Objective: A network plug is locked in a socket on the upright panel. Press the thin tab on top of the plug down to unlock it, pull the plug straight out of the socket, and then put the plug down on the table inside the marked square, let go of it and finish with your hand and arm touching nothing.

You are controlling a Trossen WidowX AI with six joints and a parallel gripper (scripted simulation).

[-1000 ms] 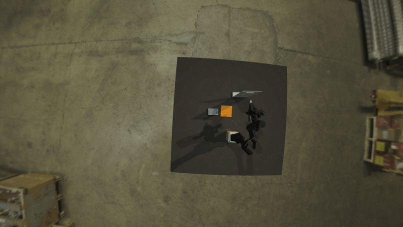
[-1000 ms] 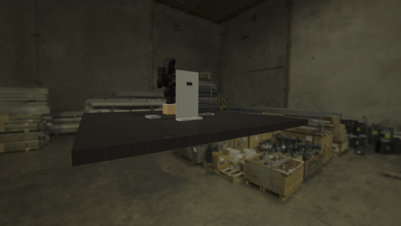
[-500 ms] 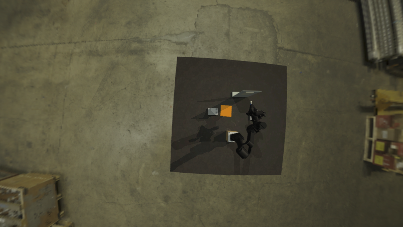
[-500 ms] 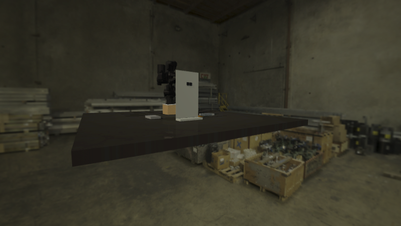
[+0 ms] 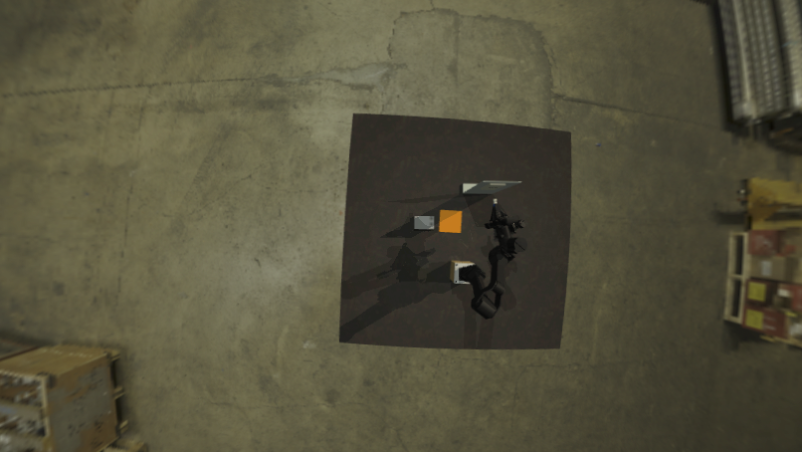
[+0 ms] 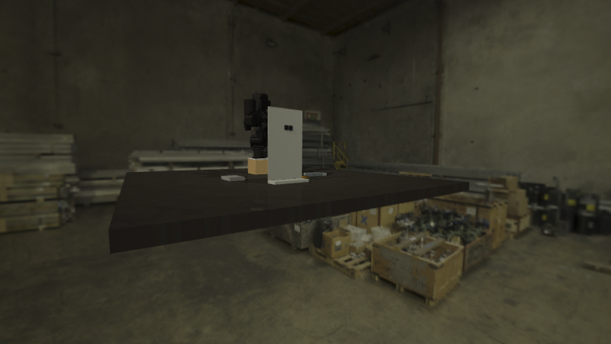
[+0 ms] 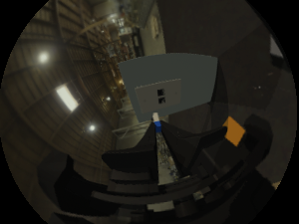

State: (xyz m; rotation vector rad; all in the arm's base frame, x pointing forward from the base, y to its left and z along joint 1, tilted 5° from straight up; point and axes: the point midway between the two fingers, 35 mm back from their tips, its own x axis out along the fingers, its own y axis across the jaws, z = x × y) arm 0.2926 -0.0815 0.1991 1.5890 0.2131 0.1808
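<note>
The orange marked square lies 7 cm behind my gripper tip, 14 cm to the left of it and 26 cm below it. The rest, counted from my gripper tip: upright grey panel: 9 cm ahead, 1 cm to the right, 13 cm below.
</note>
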